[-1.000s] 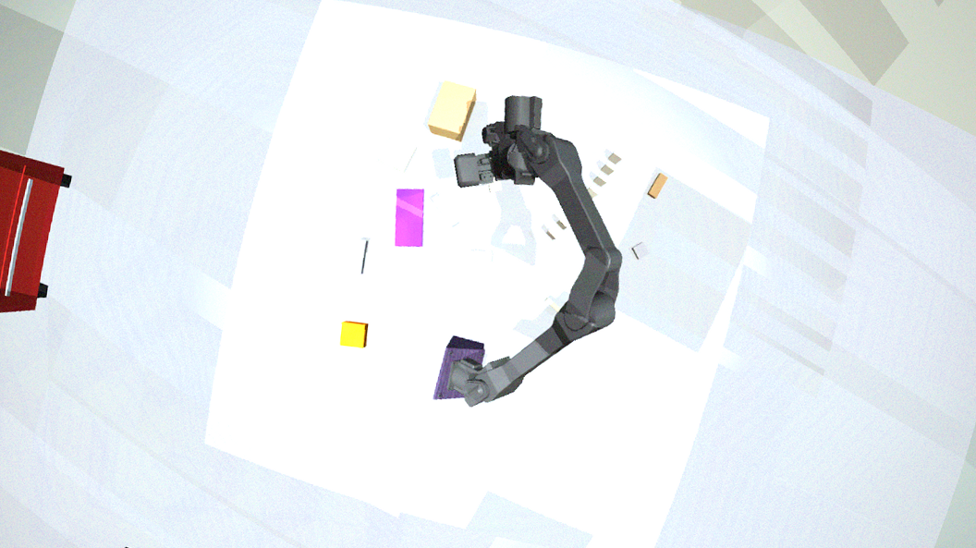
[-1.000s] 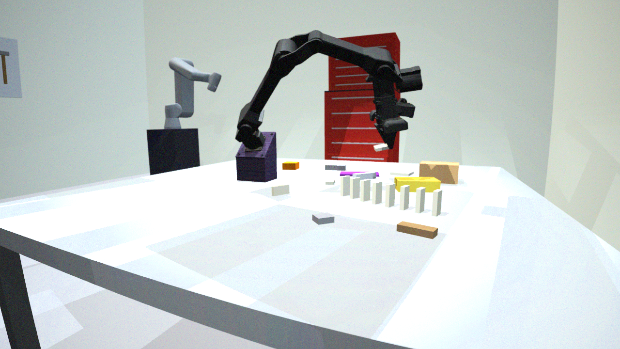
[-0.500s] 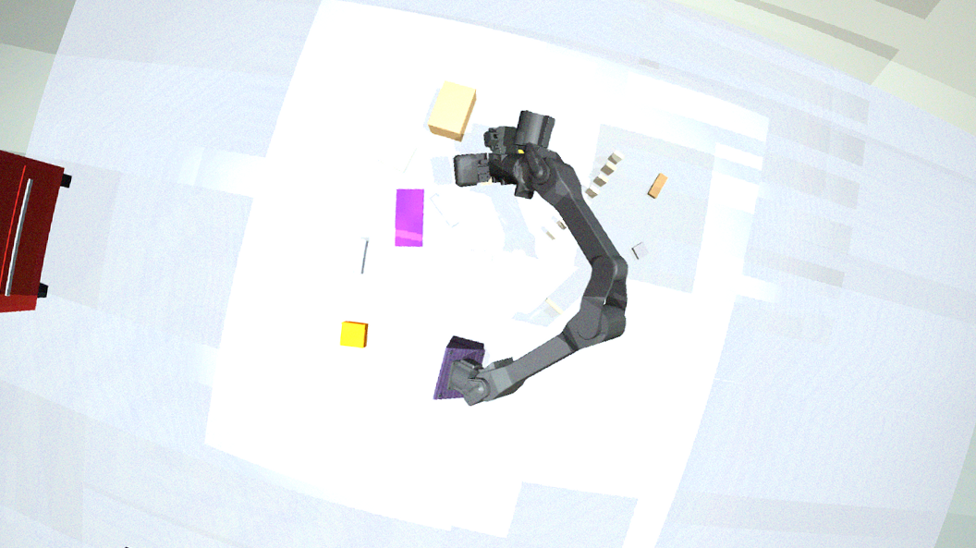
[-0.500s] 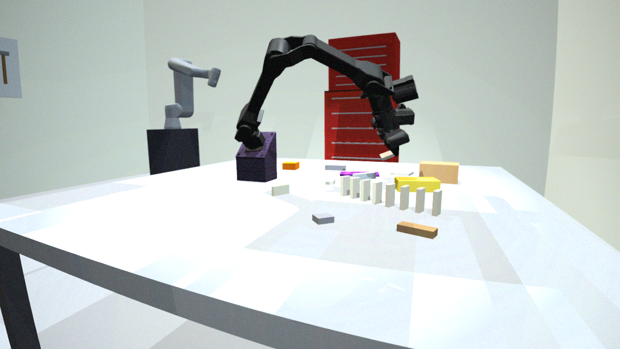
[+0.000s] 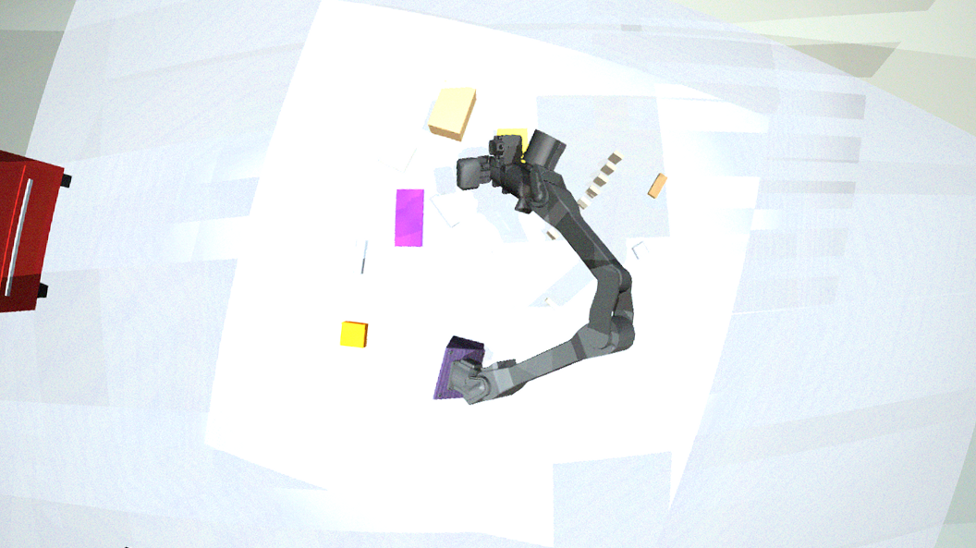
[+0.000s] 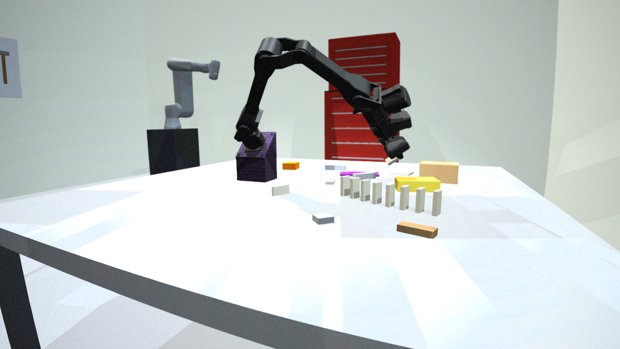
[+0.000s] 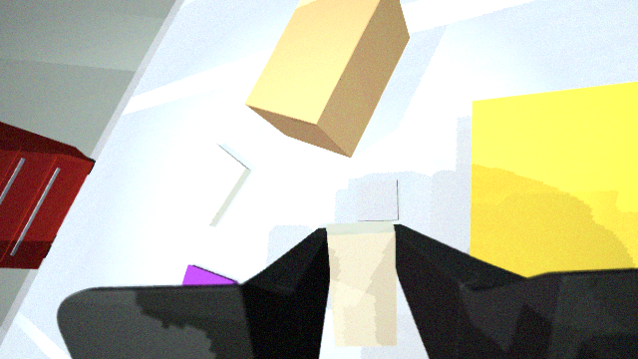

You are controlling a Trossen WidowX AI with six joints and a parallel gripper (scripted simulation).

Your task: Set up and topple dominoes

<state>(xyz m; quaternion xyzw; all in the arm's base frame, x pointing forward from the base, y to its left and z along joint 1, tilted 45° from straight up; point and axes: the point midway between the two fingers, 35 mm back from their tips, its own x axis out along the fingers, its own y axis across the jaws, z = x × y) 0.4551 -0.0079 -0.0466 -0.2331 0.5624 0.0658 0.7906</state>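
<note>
The yellow block lies 5 cm ahead of my gripper tip, 7 cm to the right of it and 7 cm below it. Also, from my gripper tip: tan box 12 cm ahead, 10 cm to the left, 6 cm below; magenta slab 15 cm behind, 15 cm to the left, 8 cm below; grey block 12 cm behind, 42 cm to the right, 8 cm below.
</note>
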